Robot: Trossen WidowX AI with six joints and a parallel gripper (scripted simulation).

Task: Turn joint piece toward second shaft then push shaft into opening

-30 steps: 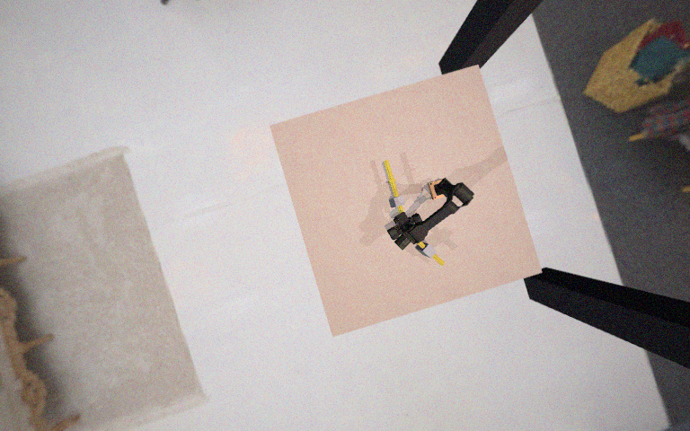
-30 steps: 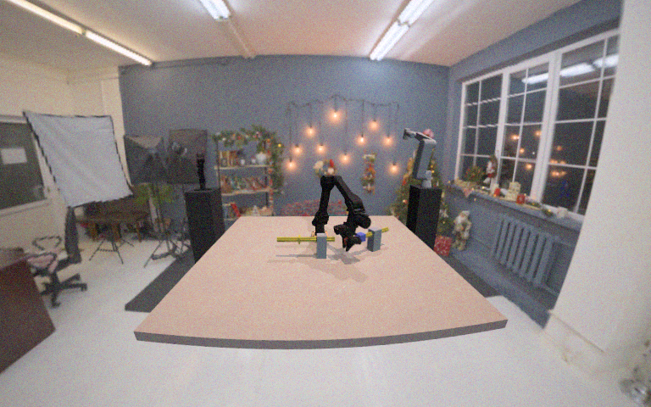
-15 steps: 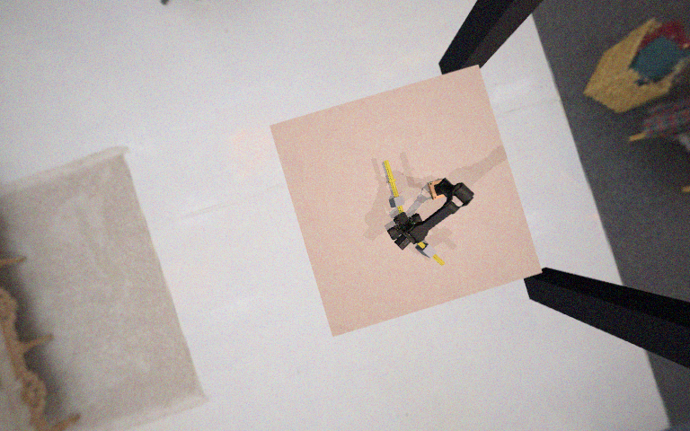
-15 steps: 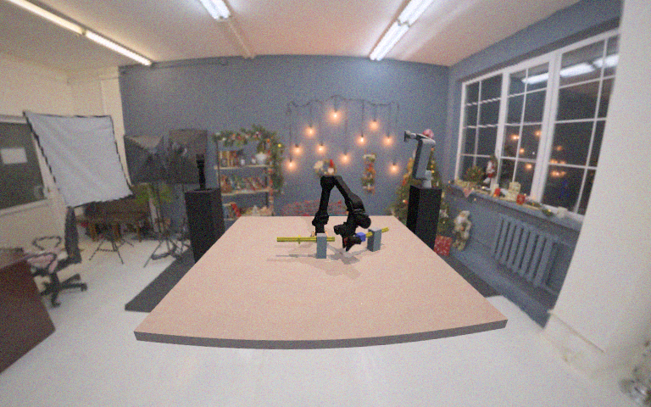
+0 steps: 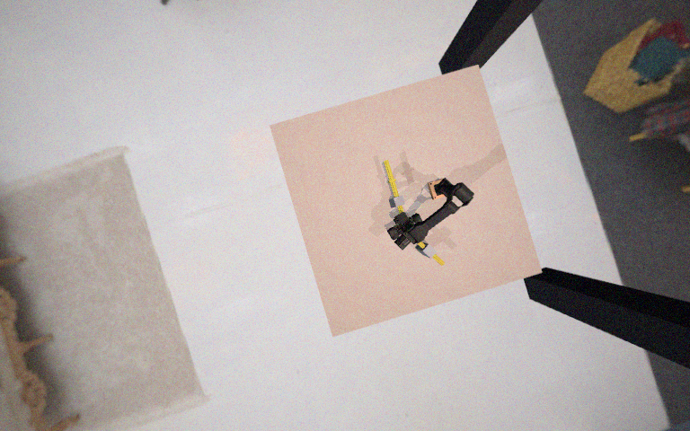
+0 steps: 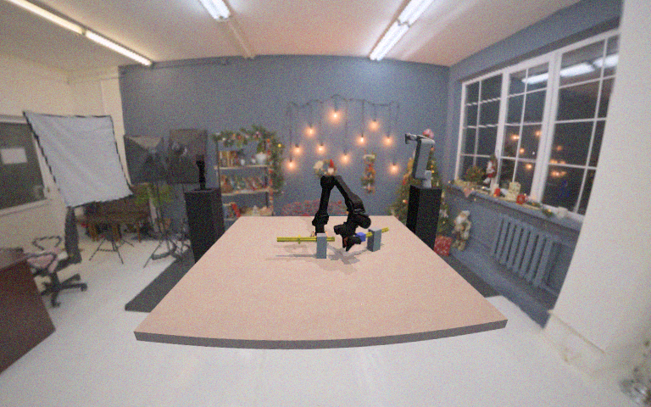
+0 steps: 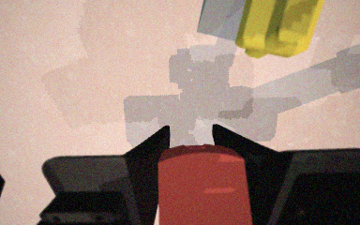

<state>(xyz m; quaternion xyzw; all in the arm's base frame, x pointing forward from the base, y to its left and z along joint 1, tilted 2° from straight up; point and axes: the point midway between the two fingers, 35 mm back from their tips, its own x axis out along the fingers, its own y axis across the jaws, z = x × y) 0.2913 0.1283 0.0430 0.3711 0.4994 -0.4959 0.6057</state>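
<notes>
Now: gripper tip 5 cm below the red joint piece, 2 cm to the right of it and 1 cm past it.
</notes>
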